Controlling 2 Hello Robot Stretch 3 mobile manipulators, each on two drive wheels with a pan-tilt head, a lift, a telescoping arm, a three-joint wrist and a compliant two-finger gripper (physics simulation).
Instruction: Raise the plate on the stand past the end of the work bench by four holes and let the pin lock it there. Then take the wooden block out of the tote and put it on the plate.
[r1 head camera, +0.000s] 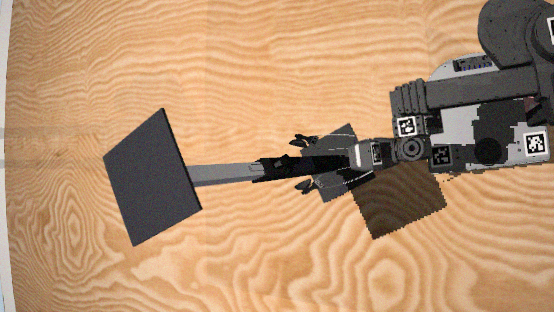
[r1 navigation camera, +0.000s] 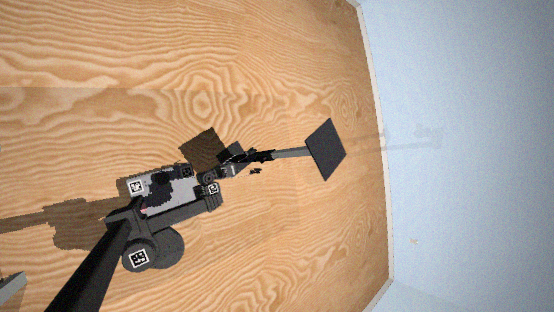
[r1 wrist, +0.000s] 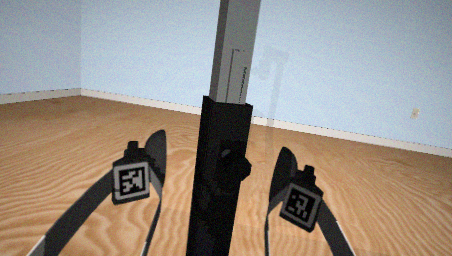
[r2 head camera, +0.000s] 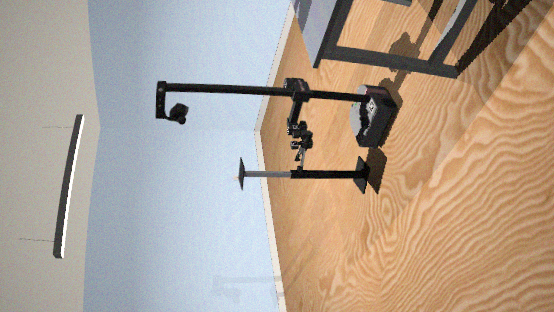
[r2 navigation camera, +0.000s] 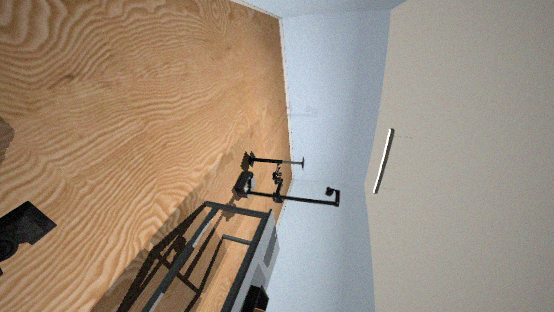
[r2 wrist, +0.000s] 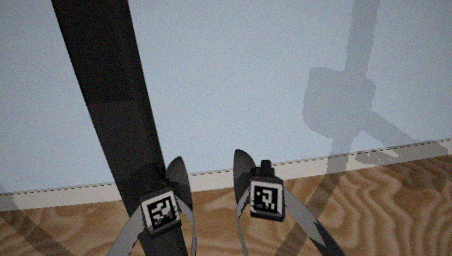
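Note:
The dark square plate (r1 head camera: 150, 180) (r1 navigation camera: 326, 150) (r2 head camera: 242, 173) (r2 navigation camera: 303, 162) tops the stand's grey inner post (r1 head camera: 220, 175) (r1 wrist: 232, 60), which rises from a black sleeve (r1 wrist: 215, 205) (r2 head camera: 325, 174). The pin's black knob (r1 wrist: 235, 166) sticks out near the sleeve's top. The r1 gripper (r1 head camera: 302, 164) (r1 navigation camera: 253, 162) (r1 wrist: 221, 162) is open, its fingers on either side of the sleeve at knob height, with gaps on both sides. The r2 gripper (r2 wrist: 211, 176) is open and empty. The black tote (r2 navigation camera: 255, 298) shows at the lower edge of the r2 navigation view, on the bench; I cannot make out the block for certain.
The work bench (r2 head camera: 380, 57) (r2 navigation camera: 240, 209) with its dark frame stands beside r1 (r2 head camera: 372, 117) (r2 navigation camera: 245, 184). A dark beam (r2 wrist: 110, 100) stands left of r2's fingers. Pale blue walls rise behind the stand. A lamp (r2 head camera: 69, 185) (r2 navigation camera: 383, 161) hangs from the ceiling.

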